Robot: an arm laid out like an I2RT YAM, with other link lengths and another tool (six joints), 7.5 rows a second.
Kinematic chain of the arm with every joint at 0, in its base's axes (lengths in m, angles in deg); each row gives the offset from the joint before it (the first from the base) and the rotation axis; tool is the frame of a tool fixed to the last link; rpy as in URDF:
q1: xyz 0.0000 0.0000 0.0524 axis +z
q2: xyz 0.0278 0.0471 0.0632 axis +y
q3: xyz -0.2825 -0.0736 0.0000 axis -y
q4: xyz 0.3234 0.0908 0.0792 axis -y
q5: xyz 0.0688 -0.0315 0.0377 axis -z
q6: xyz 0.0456 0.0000 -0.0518 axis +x
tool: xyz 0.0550 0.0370 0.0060 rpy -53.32 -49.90 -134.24
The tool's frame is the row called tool.
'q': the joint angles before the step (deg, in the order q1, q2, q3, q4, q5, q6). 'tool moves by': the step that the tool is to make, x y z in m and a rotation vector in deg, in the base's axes. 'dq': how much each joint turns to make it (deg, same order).
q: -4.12, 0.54, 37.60, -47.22, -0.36, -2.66
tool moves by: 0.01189, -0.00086, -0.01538, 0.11, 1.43, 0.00
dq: -0.01, -0.03, -2.97, 1.51, -0.01, 0.01
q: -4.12, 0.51, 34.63, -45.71, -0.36, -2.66
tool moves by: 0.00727, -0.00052, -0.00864, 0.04, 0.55, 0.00
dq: 0.01, 0.03, -1.79, 1.27, 0.00, 0.00
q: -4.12, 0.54, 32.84, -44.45, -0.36, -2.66
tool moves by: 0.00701, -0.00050, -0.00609, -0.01, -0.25, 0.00
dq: 0.00, -0.01, -1.66, 1.91, 0.00, 0.01
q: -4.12, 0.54, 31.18, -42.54, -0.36, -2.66
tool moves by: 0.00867, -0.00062, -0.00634, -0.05, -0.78, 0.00
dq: 0.00, 0.00, -2.03, 2.81, 0.00, 0.01
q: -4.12, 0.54, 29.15, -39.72, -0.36, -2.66
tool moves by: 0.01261, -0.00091, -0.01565, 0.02, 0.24, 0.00
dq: 0.00, -0.01, -3.39, 3.14, 0.00, 0.00
